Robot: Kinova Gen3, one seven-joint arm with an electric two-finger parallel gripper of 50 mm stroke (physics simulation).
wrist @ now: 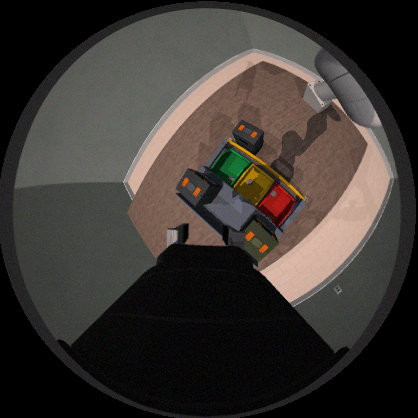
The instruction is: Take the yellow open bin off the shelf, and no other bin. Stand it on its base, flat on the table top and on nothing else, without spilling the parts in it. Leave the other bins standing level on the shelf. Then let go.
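Frame: origin at the arm's base, x back, y right, z up, level; metres.
Seen in the pictures: gripper, fingertip midpoint: (205,231); arm's base, link origin: (320,91).
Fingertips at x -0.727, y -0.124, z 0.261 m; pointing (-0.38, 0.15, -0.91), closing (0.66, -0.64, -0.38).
Observation:
Pixels of each thing's top centre, then the offset from my fingertips to it. "*": a spot on its surface instead. Level surfaces: height alone.
- yellow open bin, surface spot: (256,189) * dx +0.107, dy +0.007, dz -0.345 m
- green bin, surface spot: (231,165) * dx +0.095, dy +0.150, dz -0.345 m
- red bin, surface spot: (278,203) * dx +0.143, dy -0.094, dz -0.345 m
- grey shelf, surface spot: (230,206) * dx -0.002, dy +0.018, dz -0.252 m
- brown table top, surface height: dz -0.354 m
The yellow open bin (256,189) stands on the shelf between the green bin (231,165) and the red bin (278,203). A small grey part shows inside it. The grey shelf (230,206) has a yellow strip along its far edge. My gripper (205,231) is open and empty, its fingers at the lower middle of the view, high up and to the lower left of the yellow bin. The brown table top (175,165) lies below. The undersides of the bins are hidden.
Dark boxes with orange marks stand at the shelf: one (248,136) beyond the yellow strip, one (198,187) at the left, and an olive one (260,241) at the lower right, near my right finger. The robot's base (317,96) stands at the upper right.

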